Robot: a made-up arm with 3 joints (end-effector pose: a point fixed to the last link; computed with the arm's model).
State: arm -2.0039 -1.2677 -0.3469
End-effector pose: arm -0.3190 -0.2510 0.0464 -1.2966 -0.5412 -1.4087
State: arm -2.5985 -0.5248 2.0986
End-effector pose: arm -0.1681 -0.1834 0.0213 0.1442 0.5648 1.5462
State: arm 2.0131 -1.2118 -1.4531
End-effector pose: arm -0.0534 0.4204 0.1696 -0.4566 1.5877 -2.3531
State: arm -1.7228 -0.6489 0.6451
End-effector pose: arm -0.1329 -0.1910 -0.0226 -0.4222 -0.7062 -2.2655
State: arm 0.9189 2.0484 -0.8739
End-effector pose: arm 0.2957 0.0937 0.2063 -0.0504 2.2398 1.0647
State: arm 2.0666 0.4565 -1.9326
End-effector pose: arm -0.1004 0.3364 0.0540 0.0382 -0.5698 -2.2359
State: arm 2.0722 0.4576 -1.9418
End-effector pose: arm -0.1034 0.3353 0.0539 0.0372 -0.5695 -2.2213
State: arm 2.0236 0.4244 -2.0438
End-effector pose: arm -0.1015 0.3380 0.0543 -0.0053 -0.5239 -2.1759
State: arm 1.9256 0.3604 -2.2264
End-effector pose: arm -0.0933 0.3428 0.0570 -0.0656 -0.4331 -2.1039
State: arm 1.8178 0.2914 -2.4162
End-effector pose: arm -0.0807 0.3457 0.0616 -0.1029 -0.3335 -2.0323
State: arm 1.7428 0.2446 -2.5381
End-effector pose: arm -0.0696 0.3465 0.0651 -0.1125 -0.2679 -1.9907
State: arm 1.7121 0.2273 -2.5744
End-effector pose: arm -0.0633 0.3472 0.0663 -0.1127 -0.2451 -1.9868
